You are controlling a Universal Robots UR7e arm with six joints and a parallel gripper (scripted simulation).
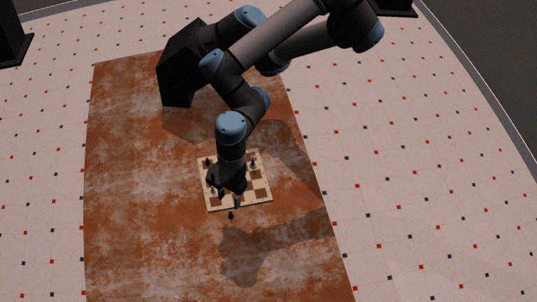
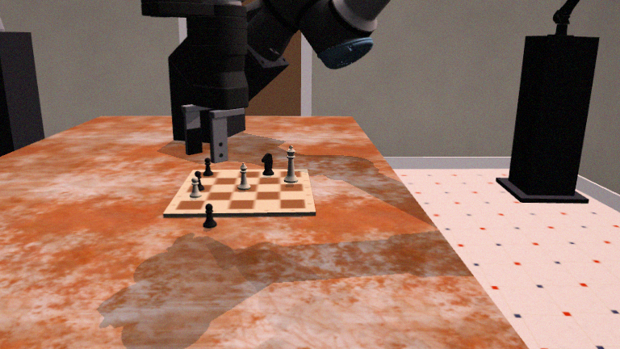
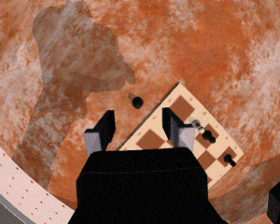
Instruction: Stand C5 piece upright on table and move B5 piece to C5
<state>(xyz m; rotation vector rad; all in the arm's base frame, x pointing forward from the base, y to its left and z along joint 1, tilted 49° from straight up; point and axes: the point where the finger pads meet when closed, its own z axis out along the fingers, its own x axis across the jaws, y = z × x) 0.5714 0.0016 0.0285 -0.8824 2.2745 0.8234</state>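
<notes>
Right now my hand is 19 cm past the white queen, 10 cm to the right of it and 8 cm above it. Also, from my hand: chessboard 14 cm behind, 11 cm below, 2 cm to the left; white bishop 14 cm behind, 9 cm below, 2 cm to the left; white pawn 10 cm behind, 9 cm below, 5 cm to the right.
</notes>
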